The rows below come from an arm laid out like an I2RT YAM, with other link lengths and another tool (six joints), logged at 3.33 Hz.
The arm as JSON. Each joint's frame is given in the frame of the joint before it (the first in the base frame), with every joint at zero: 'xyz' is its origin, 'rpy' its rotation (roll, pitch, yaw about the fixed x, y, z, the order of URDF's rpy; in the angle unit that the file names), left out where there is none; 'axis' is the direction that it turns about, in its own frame. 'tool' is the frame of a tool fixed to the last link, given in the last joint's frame.
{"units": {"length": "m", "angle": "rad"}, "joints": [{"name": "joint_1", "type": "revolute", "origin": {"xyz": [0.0, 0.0, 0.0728]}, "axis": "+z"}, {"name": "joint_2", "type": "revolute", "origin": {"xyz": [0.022, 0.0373, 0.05], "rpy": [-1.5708, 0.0, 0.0]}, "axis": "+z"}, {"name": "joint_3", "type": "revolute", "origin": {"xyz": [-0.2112, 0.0, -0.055], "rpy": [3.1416, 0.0, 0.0]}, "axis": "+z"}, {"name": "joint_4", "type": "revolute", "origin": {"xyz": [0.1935, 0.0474, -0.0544]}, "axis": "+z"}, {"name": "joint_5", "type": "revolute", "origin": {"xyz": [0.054, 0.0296, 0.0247], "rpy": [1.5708, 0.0, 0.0]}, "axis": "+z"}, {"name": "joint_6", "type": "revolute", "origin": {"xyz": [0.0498, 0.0, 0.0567], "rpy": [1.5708, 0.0, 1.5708]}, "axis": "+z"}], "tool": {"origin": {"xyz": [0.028, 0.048, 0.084], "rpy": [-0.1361, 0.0, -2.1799]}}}
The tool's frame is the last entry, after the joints.
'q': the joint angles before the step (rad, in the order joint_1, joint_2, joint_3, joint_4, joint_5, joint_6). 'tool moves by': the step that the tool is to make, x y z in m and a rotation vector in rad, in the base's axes. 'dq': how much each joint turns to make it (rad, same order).
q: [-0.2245, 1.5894, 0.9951, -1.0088, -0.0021, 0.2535]
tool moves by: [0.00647, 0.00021, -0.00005, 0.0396, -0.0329, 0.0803]
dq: [0.0000, 0.0000, 0.0133, 0.0080, -0.0442, -0.0813]
